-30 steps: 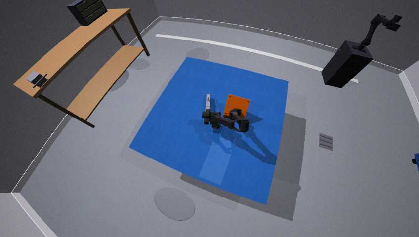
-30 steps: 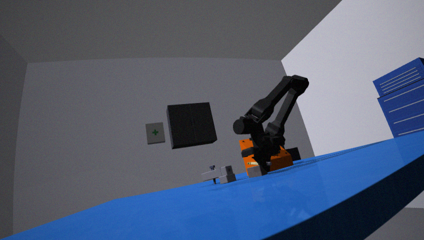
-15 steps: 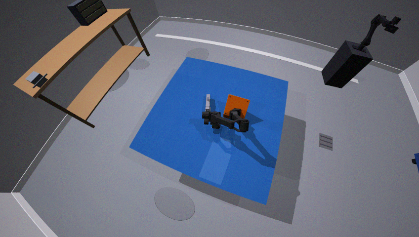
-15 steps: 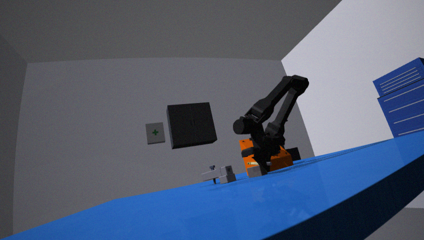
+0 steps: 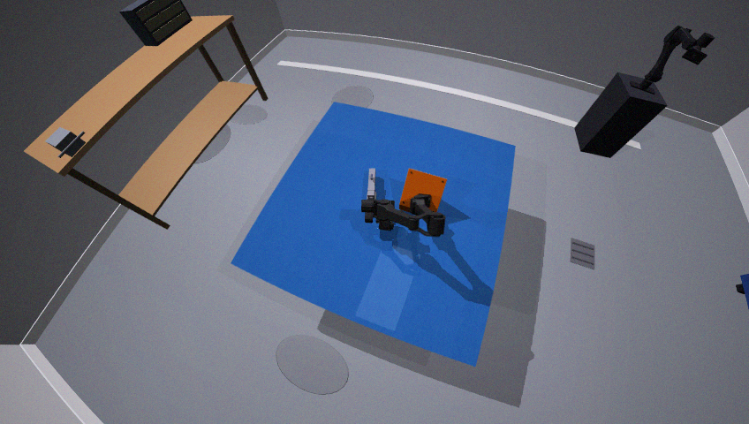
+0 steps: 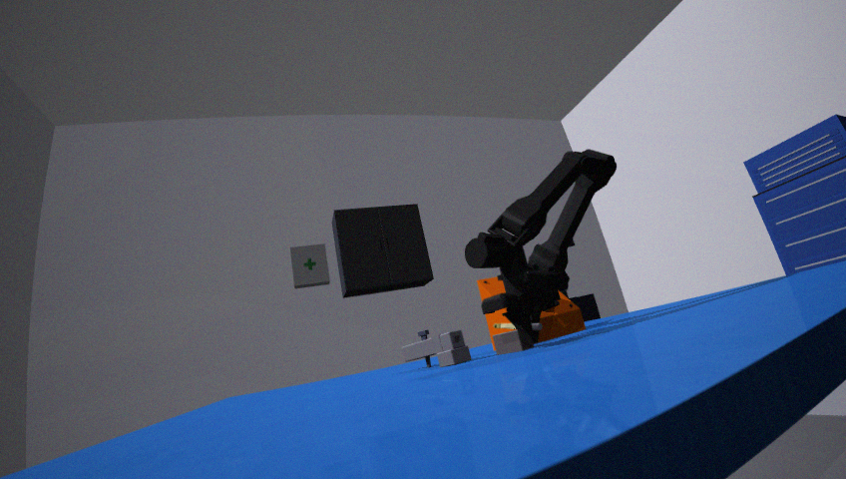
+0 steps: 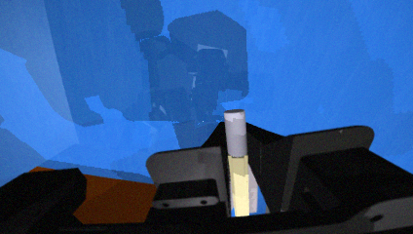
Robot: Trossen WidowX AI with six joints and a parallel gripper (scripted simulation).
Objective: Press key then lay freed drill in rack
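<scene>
My gripper tip is now 1 cm short of the drill, 4 cm to the left of it and 4 cm below it. From my gripper tip the other things lie so: dark t-shaped piece 12 cm ahead, 23 cm to the right, 4 cm above; light grey block 11 cm ahead, 20 cm to the right, 3 cm above; grey notched block 1 cm ahead, 5 cm to the right, 1 cm above.
</scene>
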